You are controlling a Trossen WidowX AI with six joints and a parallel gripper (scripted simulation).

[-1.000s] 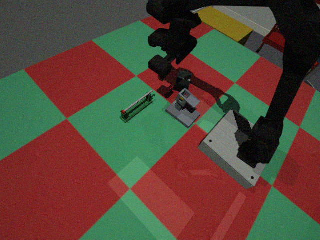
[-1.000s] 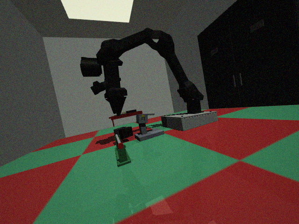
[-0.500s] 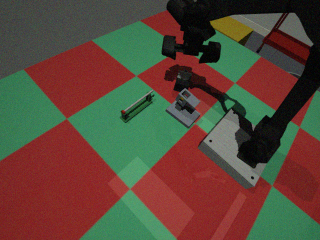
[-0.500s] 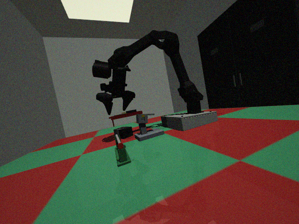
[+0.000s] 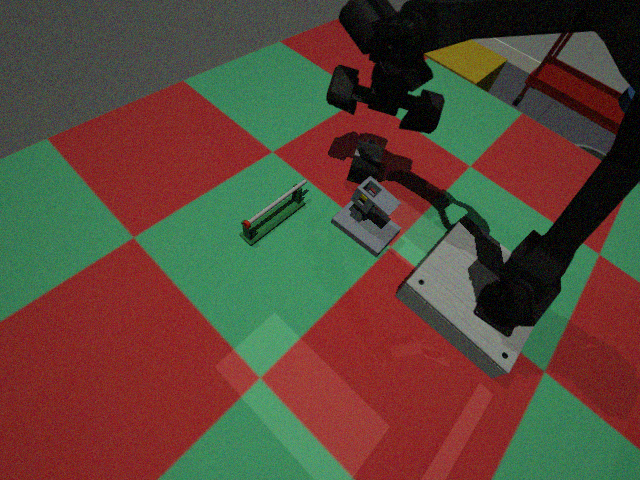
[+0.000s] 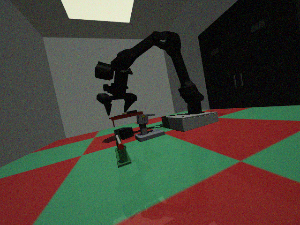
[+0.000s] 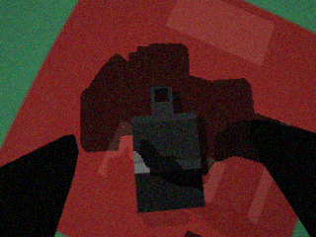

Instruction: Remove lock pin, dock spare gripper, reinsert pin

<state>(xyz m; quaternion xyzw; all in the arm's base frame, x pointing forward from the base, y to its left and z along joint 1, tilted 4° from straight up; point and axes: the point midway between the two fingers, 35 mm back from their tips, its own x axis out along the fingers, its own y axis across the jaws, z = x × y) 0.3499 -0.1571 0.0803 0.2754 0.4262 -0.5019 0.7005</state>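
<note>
Now: gripper tip 10 cm above the spare gripper and 1 cm past it. The rest, counted from my gripper tip: socket 14 cm to the left, 8 cm behind, 7 cm below; narrow green rack 24 cm to the left, 10 cm below, 5 cm ahead.
</note>
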